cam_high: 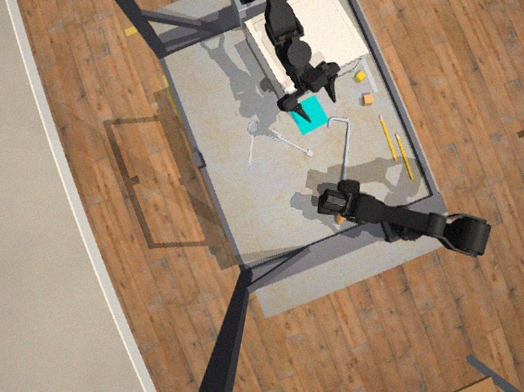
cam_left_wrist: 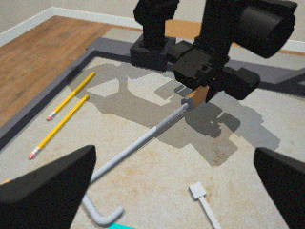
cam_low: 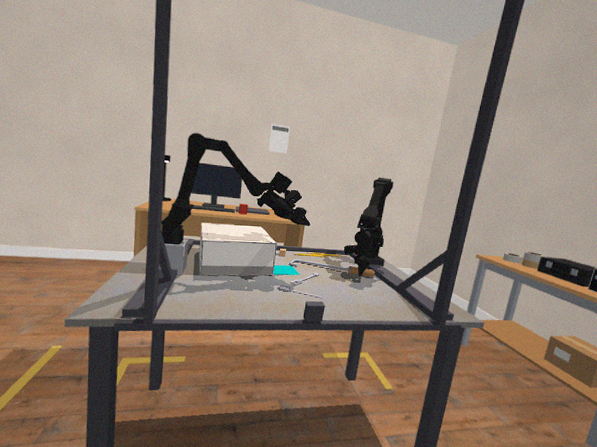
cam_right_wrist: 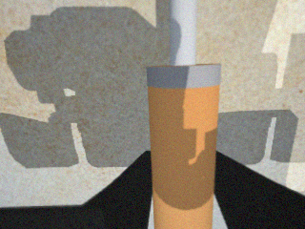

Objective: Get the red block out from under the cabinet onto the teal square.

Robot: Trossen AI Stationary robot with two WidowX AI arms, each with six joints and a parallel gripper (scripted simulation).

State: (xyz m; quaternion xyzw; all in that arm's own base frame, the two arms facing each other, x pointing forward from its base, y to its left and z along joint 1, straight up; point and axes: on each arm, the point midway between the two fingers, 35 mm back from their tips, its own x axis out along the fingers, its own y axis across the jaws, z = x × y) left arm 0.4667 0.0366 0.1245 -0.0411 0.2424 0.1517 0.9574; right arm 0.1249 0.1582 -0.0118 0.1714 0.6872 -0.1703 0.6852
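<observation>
Now: the teal square 340 mm to the left of my right hand, 90 mm ahead of it and 40 mm below it. The rest, counted from my right hand: spoon: 390 mm to the left, 120 mm behind, 30 mm below; then fork: 280 mm to the left, 30 mm below, 20 mm behind; then wooden cube: 300 mm ahead, 260 mm to the left, 20 mm below.
</observation>
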